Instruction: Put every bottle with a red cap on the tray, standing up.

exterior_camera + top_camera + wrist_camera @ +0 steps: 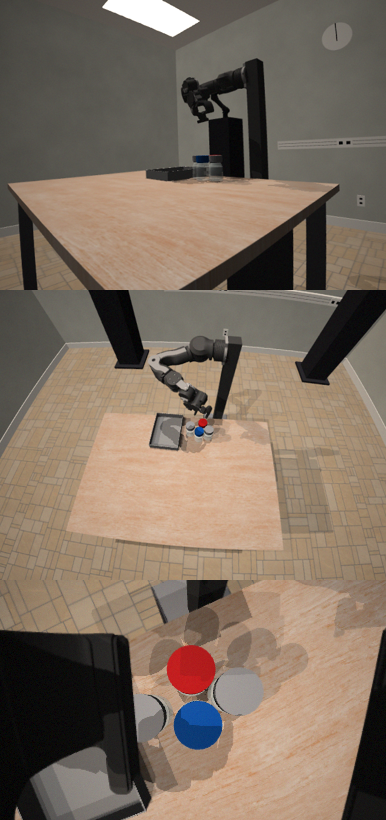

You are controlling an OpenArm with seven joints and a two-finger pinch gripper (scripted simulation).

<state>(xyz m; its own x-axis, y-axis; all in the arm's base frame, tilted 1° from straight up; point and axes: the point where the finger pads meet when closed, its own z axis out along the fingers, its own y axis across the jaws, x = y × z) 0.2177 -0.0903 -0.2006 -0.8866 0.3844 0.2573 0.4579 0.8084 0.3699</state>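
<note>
Now: the red-capped bottle 220 mm below my hand, 40 mm behind it and 10 mm to the left of it. The rest, counted from my hand: blue-capped bottle (220 mm below, 20 mm ahead, 10 mm to the right); dark grey tray (250 mm below, 220 mm to the right, 10 mm behind).
</note>
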